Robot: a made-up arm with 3 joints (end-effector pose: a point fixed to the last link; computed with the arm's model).
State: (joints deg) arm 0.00 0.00 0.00
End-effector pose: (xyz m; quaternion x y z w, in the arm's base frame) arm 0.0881 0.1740 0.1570 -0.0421 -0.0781 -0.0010 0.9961
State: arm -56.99 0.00 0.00
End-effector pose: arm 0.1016 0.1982 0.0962 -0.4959 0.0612 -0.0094 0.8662
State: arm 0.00 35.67 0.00
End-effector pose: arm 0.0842 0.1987 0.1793 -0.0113 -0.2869 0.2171 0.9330
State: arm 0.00 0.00 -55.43
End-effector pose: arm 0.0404 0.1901 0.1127 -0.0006 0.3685 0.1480 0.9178
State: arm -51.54 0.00 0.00
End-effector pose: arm 0.1010 0.1986 0.1028 -0.4561 0.0480 -0.0087 0.8886
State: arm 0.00 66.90 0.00
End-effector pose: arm 0.0652 0.2151 0.1949 0.0167 -0.4477 0.3916 0.8037
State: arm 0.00 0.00 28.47
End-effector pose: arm 0.0902 0.1637 0.1909 -0.0601 -0.3070 -0.0797 0.9464
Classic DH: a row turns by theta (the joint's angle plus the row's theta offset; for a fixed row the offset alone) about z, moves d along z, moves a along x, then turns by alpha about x. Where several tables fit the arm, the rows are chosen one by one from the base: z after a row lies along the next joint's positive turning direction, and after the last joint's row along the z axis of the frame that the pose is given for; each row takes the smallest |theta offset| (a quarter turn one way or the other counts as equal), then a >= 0, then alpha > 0; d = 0 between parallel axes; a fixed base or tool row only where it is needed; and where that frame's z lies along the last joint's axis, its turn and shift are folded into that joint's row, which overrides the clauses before.
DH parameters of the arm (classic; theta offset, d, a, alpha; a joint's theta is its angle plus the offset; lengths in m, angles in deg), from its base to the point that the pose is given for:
base (fixed): 74.27 0.0973 0.1485 84.01
joint 1: 41.26 -0.0176 0.0719 -73.09
joint 2: -86.68 0.0469 -0.0156 65.06
joint 3: 14.61 -0.0141 0.0634 -110.63
tool (fixed): 6.49 -0.0368 0 0

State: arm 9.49 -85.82 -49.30
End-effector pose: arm 0.0045 0.1907 0.1297 0.2472 0.6824 -0.3204 0.6087
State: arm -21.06 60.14 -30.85
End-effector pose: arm 0.0774 0.2282 0.1224 -0.2269 -0.0600 0.4486 0.8624
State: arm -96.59 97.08 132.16
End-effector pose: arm 0.0572 0.2384 0.1415 0.3594 -0.6434 0.4053 0.5409
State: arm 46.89 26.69 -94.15
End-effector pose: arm 0.0017 0.1647 0.1214 0.1321 0.2409 0.5475 0.7904
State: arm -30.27 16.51 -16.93
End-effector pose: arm 0.0900 0.2047 0.1130 -0.2717 0.0712 0.1297 0.9509
